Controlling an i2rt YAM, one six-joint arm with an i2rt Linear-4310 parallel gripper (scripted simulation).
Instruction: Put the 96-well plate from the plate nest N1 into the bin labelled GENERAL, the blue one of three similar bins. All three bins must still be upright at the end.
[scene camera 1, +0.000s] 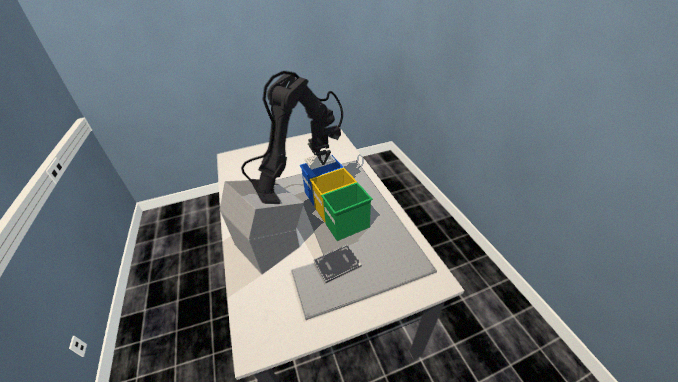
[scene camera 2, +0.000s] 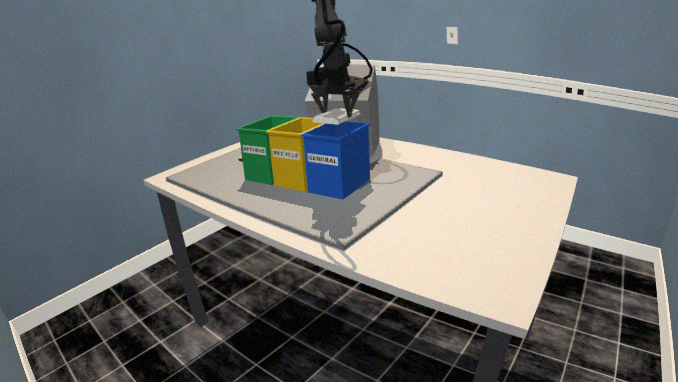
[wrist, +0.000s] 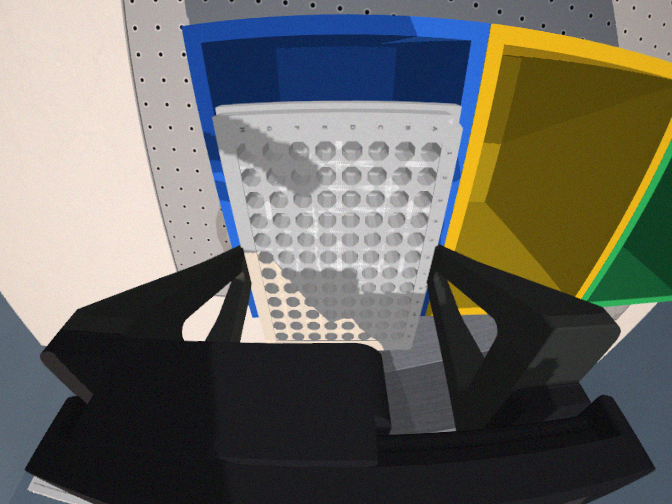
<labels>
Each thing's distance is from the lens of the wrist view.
my gripper (wrist: 339, 254): 13 cm
white 96-well plate (wrist: 349, 295): 14 cm
blue general bin (wrist: 423, 59): 22 cm
yellow recycle bin (wrist: 570, 149): 29 cm
The marked spots on the white 96-well plate and the yellow recycle bin are 22 cm apart.
</labels>
